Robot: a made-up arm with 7 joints.
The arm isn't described. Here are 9 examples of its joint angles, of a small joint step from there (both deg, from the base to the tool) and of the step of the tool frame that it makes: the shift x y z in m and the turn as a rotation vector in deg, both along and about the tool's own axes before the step.
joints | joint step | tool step
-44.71 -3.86 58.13 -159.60 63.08 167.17 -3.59 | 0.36 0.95 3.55 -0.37 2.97 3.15 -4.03 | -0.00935 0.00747 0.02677 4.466 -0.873 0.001
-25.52 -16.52 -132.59 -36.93 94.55 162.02 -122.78 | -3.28 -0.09 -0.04 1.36 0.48 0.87 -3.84 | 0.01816 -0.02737 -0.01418 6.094 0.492 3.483
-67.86 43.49 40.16 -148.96 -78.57 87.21 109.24 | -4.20 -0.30 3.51 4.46 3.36 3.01 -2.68 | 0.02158 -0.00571 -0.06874 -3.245 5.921 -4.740
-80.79 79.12 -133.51 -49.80 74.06 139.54 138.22 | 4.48 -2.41 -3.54 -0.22 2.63 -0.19 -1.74 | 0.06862 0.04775 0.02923 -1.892 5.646 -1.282
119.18 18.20 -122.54 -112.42 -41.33 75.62 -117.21 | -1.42 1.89 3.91 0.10 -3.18 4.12 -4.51 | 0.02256 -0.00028 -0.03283 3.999 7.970 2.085
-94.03 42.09 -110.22 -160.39 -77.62 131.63 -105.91 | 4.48 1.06 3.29 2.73 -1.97 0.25 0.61 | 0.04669 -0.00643 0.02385 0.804 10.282 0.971
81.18 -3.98 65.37 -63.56 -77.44 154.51 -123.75 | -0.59 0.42 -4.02 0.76 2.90 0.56 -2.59 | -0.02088 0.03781 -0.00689 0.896 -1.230 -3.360
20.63 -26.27 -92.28 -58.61 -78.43 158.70 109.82 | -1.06 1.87 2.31 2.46 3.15 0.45 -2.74 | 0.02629 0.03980 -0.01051 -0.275 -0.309 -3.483
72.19 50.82 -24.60 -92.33 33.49 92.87 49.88 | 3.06 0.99 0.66 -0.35 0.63 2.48 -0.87 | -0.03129 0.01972 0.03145 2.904 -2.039 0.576
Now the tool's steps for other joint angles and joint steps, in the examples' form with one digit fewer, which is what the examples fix.
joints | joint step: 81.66 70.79 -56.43 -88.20 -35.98 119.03 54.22 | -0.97 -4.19 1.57 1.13 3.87 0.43 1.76
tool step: 0.0262 -0.0304 -0.0313 -6.19 3.49 -6.46
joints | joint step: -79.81 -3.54 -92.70 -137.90 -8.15 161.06 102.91 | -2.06 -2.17 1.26 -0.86 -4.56 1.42 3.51
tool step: -0.0026 -0.0095 -0.0036 -0.73 0.57 -0.74
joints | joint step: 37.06 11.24 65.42 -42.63 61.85 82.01 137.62 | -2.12 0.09 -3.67 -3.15 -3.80 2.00 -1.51
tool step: 0.0218 0.0297 -0.0245 -3.94 -1.79 -8.08
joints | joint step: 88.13 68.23 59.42 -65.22 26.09 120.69 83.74 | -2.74 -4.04 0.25 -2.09 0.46 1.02 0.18
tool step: 0.0329 -0.0069 0.0350 1.69 -1.40 -2.74
